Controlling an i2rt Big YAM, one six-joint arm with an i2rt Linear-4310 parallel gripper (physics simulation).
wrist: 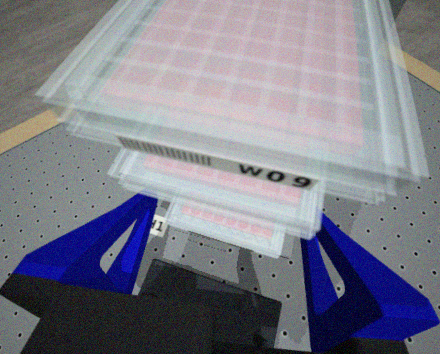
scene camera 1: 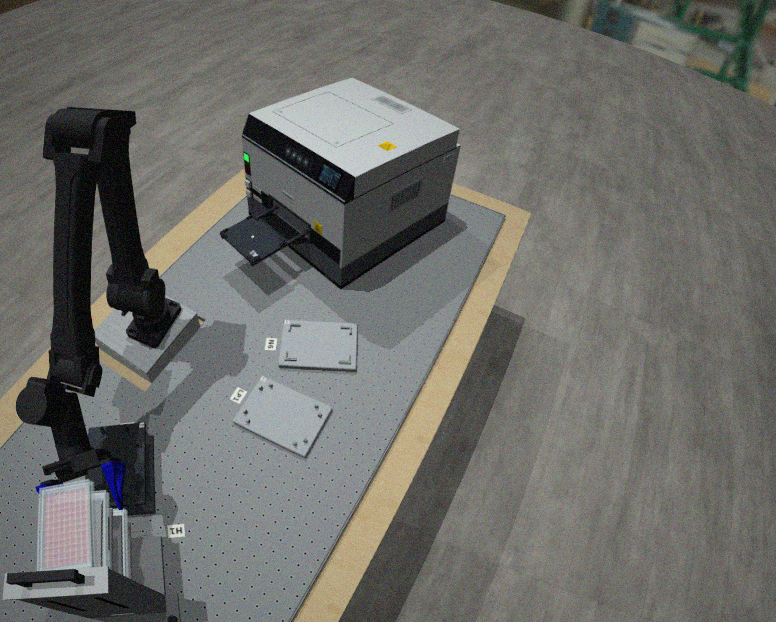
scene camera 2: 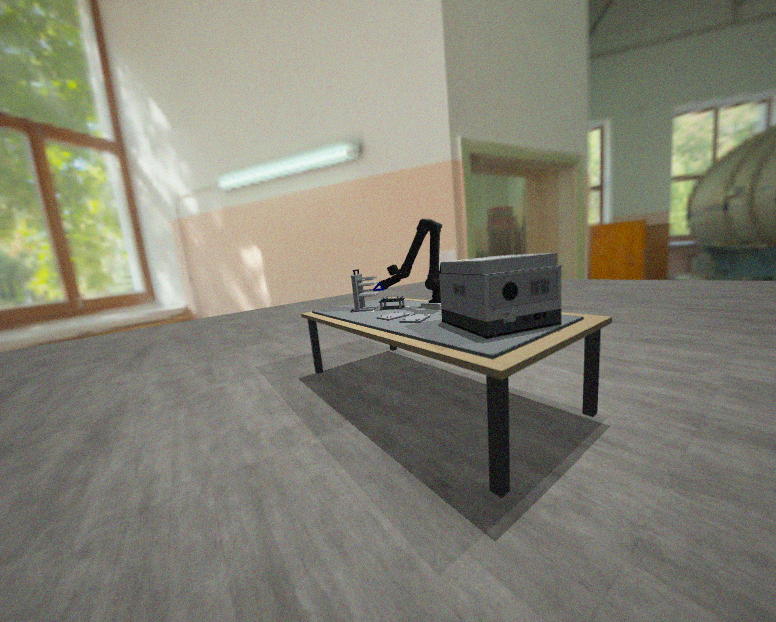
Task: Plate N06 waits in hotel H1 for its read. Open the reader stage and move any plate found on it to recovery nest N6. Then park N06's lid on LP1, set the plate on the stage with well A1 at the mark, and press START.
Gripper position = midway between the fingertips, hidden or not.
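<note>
I can see my gripper (scene camera 1: 94,518) from out in the scene. The wrist view gives me a sight of it as well, and there my gripper (wrist: 227,198) is in the frame too.
</note>
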